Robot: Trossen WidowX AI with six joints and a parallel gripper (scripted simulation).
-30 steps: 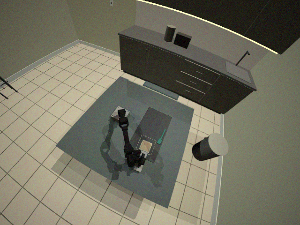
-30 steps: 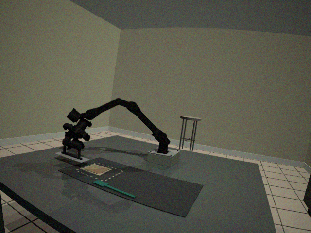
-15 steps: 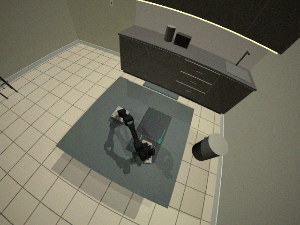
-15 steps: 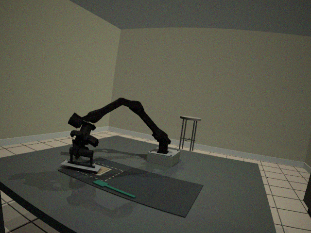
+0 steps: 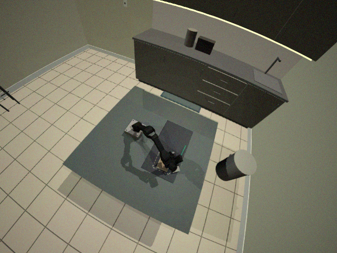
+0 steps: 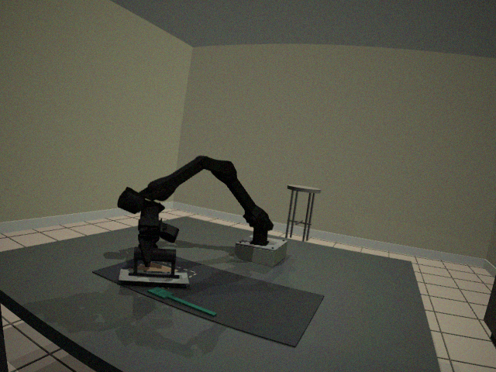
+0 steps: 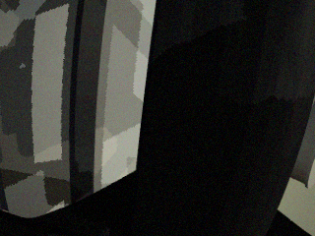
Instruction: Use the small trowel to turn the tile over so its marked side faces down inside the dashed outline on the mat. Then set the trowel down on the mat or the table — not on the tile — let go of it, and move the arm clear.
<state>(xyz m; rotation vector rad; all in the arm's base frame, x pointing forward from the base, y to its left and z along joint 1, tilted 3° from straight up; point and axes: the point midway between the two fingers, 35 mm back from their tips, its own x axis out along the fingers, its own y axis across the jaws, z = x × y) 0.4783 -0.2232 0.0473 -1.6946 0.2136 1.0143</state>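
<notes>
My gripper tip is 11 cm to the right of the green flat tool, 7 cm above it and 3 cm short of it. The rest, counted from my gripper tip: tile: 12 cm behind, 7 cm below, 4 cm to the right; then dark mat: 15 cm to the left, 10 cm behind, 9 cm below; then trowel: 2 cm behind, 1 cm to the right, 1 cm below.
</notes>
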